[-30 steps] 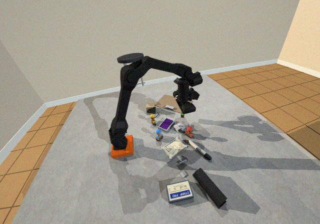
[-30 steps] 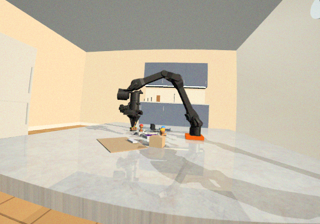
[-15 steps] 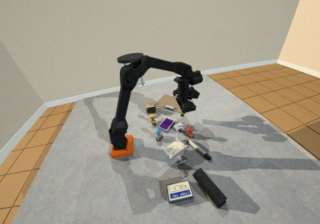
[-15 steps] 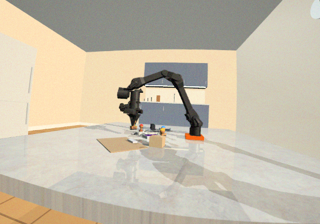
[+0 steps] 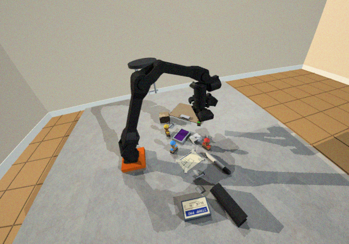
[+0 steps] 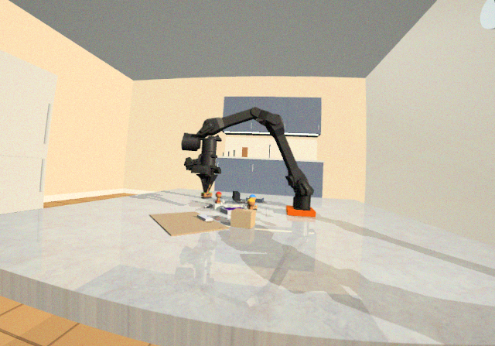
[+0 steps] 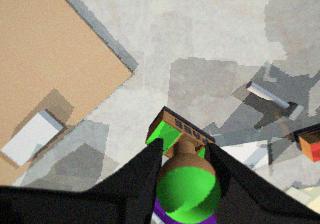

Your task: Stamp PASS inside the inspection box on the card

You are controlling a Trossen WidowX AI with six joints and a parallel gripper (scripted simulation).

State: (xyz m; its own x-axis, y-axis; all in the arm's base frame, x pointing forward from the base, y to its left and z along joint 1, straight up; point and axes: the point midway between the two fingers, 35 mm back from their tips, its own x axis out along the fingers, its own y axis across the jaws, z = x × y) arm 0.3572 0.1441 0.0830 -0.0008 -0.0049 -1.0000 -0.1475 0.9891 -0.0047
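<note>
Right now my gripper tip is 11 cm past the purple ink pad, 3 cm to the left of it and 7 cm above it. Round my gripper tip: yellow-knobbed stamp (18 cm behind, 5 cm below); green-knobbed stamp (right at my gripper tip); red-knobbed stamp (13 cm to the right, 5 cm below).
</note>
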